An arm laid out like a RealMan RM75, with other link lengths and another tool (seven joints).
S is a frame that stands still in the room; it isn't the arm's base.
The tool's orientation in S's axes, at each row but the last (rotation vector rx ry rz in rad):
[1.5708 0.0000 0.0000]
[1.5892 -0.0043 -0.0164]
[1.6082 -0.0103 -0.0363]
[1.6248 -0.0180 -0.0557]
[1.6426 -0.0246 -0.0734]
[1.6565 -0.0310 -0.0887]
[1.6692 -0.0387 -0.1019]
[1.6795 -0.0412 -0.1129]
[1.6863 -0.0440 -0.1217]
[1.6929 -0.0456 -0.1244]
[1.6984 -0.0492 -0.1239]
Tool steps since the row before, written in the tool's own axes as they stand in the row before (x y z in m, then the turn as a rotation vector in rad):
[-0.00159 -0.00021 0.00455 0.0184 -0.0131 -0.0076]
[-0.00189 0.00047 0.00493 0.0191 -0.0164 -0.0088]
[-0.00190 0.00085 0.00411 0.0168 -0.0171 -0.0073]
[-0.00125 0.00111 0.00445 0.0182 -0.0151 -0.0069]
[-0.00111 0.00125 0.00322 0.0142 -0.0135 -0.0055]
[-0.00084 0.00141 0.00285 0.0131 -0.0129 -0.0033]
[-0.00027 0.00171 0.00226 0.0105 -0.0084 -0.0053]
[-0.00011 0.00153 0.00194 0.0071 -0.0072 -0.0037]
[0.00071 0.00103 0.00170 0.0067 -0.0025 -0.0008]
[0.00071 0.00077 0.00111 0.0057 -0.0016 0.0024]
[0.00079 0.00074 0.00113 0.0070 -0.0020 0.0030]
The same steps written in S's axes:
[-0.00159 -0.00455 -0.00021 0.0184 0.0076 -0.0131]
[-0.00195 -0.00491 0.00039 0.0191 0.0089 -0.0164]
[-0.00201 -0.00408 0.00073 0.0167 0.0074 -0.0171]
[-0.00143 -0.00444 0.00090 0.0182 0.0069 -0.0152]
[-0.00127 -0.00323 0.00105 0.0141 0.0056 -0.0135]
[-0.00101 -0.00289 0.00119 0.0129 0.0034 -0.0131]
[-0.00041 -0.00239 0.00149 0.0106 0.0052 -0.0083]
[-0.00024 -0.00208 0.00132 0.0071 0.0038 -0.0071]
[0.00057 -0.00187 0.00079 0.0066 0.0004 -0.0028]
[0.00062 -0.00127 0.00059 0.0053 -0.0028 -0.0022]
[0.00069 -0.00129 0.00055 0.0065 -0.0034 -0.0027]

